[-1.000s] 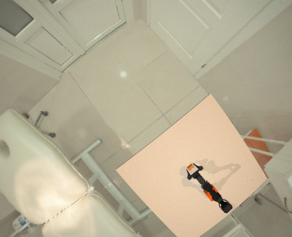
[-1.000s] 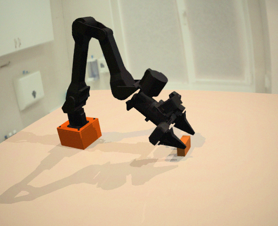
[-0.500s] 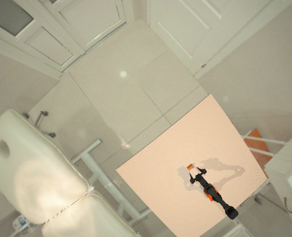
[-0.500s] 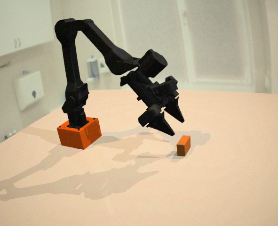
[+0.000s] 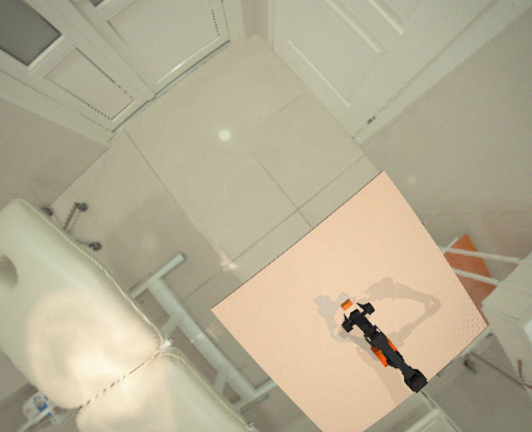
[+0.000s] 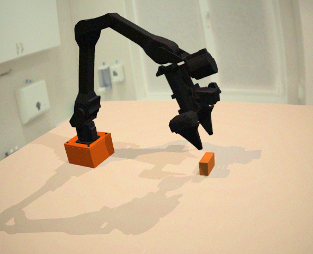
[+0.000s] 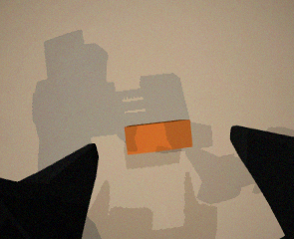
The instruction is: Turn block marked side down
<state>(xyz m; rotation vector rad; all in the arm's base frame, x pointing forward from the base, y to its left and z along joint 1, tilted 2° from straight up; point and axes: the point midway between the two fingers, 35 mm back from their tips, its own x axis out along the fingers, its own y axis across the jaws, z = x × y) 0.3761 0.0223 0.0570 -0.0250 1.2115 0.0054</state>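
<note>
Now: gripper tip 70 mm above the block and 10 mm past it.
</note>
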